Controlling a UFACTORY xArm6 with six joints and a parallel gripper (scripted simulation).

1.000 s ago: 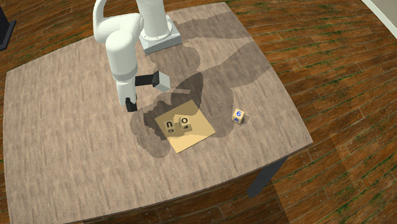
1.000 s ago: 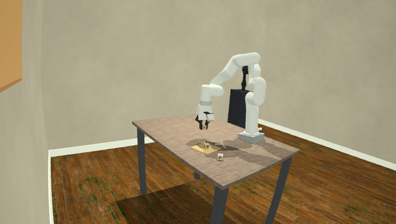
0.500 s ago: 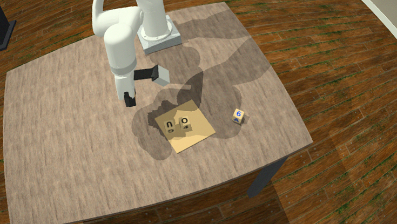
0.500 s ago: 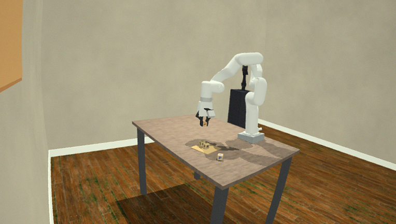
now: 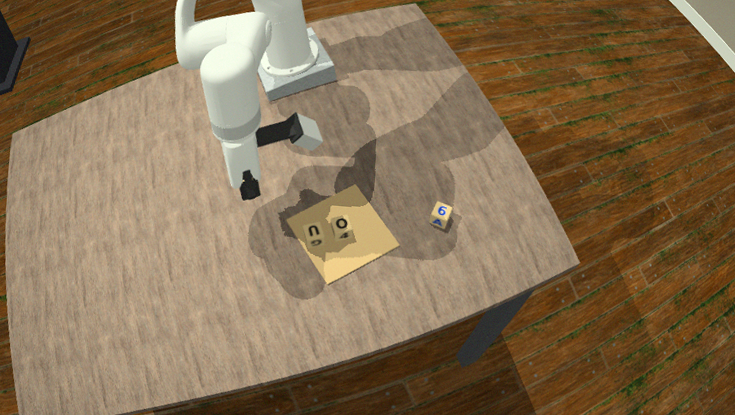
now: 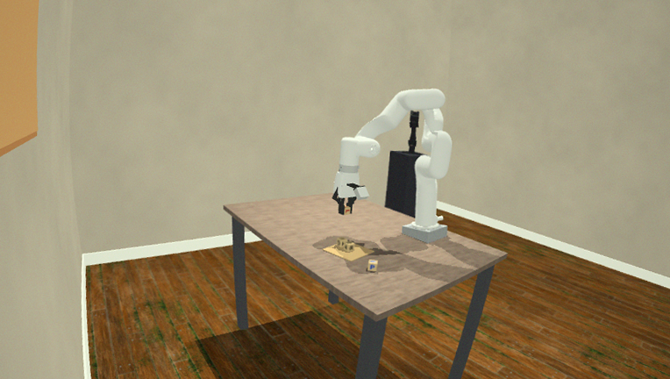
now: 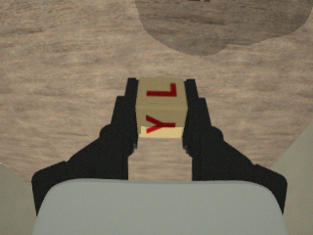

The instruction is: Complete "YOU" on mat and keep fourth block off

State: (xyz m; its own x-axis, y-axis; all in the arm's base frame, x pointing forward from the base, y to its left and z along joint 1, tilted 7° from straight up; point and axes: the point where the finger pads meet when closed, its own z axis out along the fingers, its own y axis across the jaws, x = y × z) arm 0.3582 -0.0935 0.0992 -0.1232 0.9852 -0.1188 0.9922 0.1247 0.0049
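Now: the tan mat 140 mm to the left of my hand, 120 mm below it and 60 mm ahead of it. Round my hand: letter block 10 mm below.
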